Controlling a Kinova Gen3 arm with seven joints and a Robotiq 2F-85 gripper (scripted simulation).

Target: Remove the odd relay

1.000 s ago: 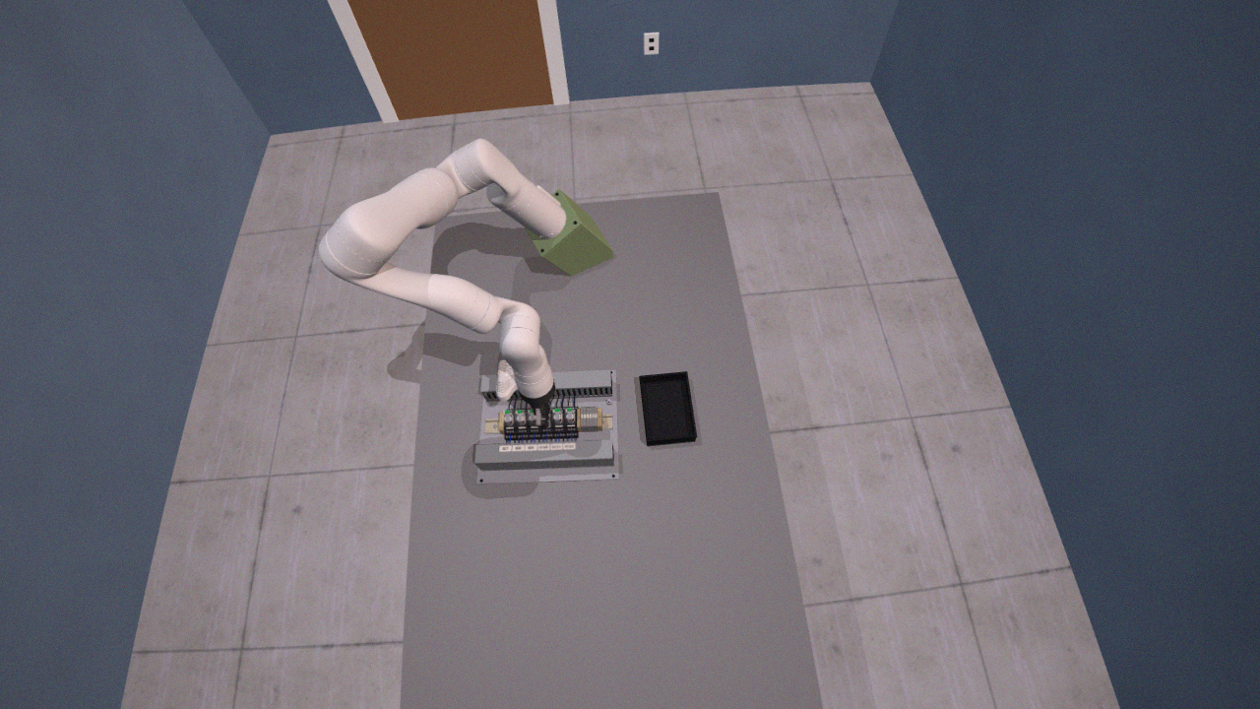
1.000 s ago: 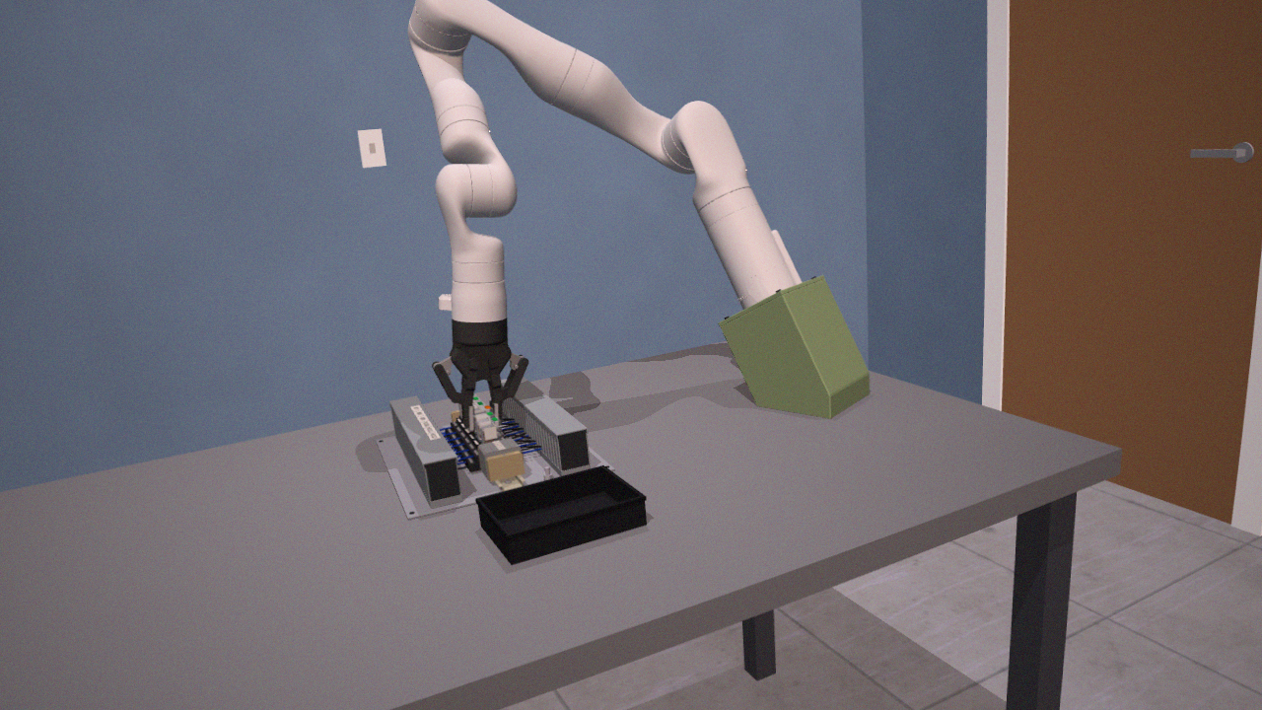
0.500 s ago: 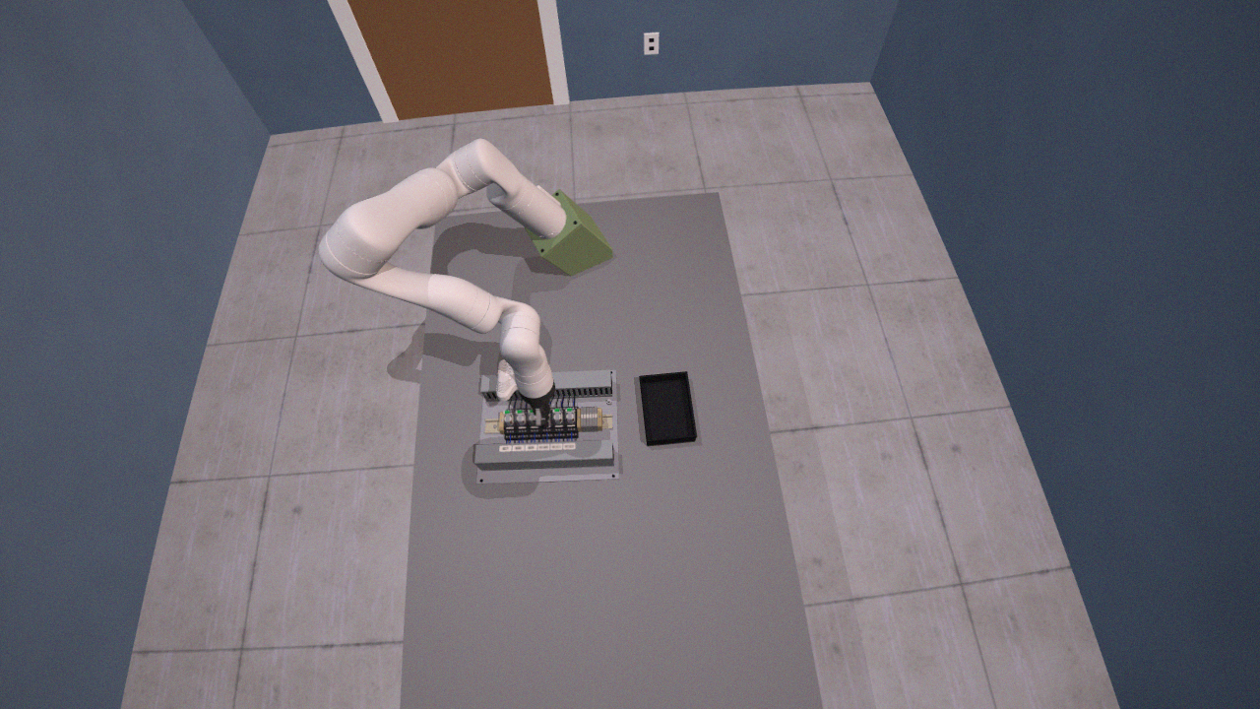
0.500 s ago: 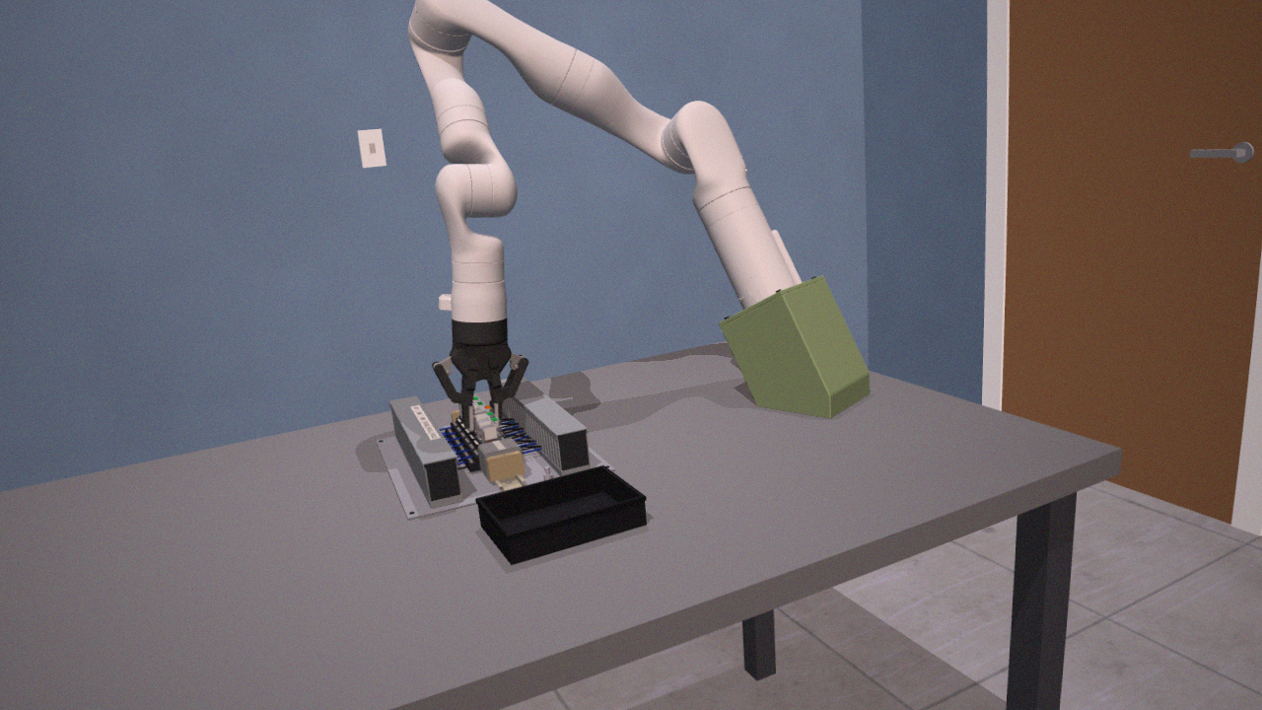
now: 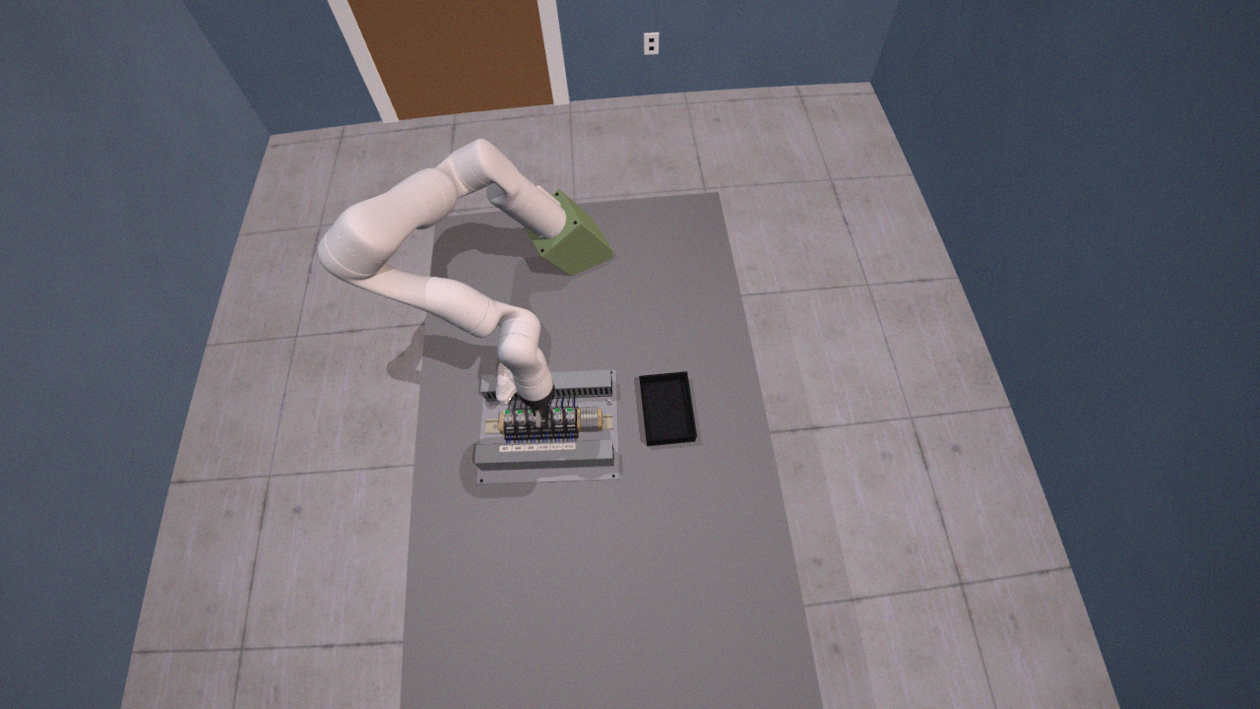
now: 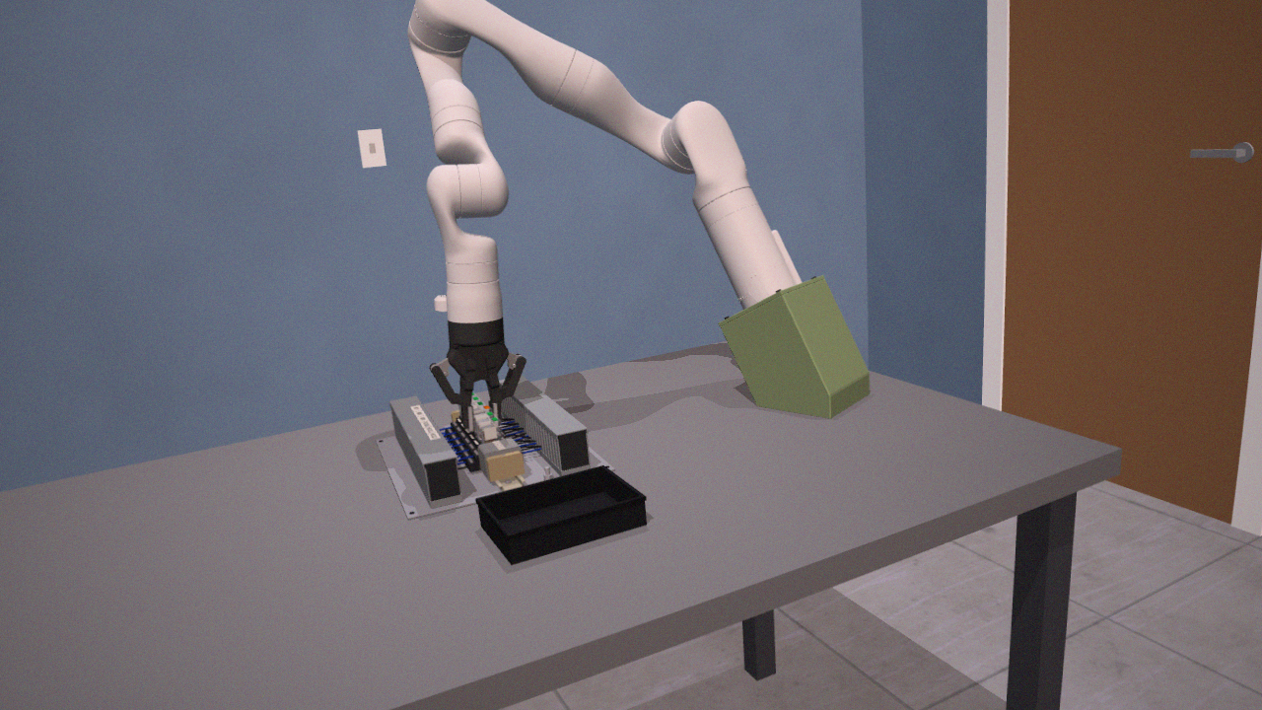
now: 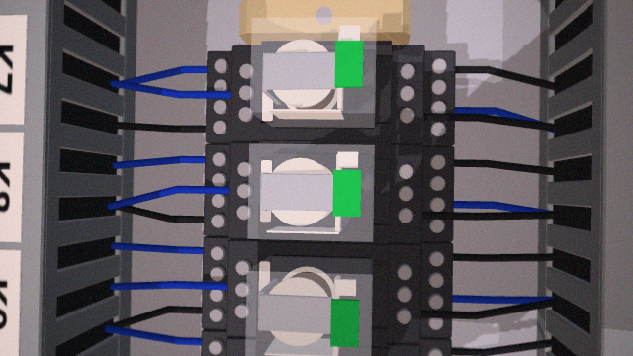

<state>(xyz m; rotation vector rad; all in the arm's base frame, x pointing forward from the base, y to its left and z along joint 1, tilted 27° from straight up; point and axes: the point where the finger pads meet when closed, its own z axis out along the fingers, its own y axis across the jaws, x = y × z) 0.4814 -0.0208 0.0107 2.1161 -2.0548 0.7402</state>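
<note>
The relay lies 1 cm below my hand. Also, from my hand: black parts tray 28 cm to the left, 4 cm below, 1 cm behind; relay panel 3 cm below.
</note>
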